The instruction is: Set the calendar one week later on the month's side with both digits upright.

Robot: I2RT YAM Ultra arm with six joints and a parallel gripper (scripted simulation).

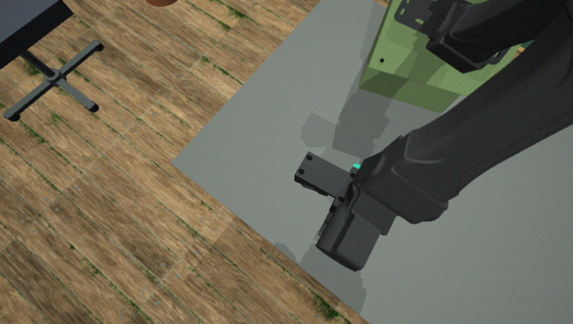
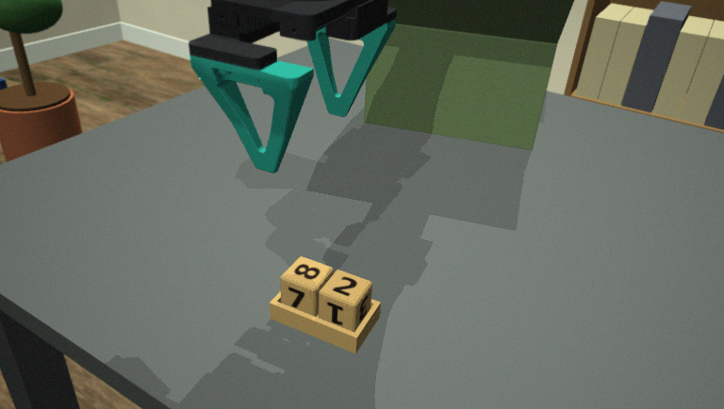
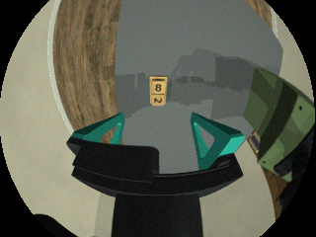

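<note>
Now: the tray 16 cm below my hand and 2 cm to the left of it.
</note>
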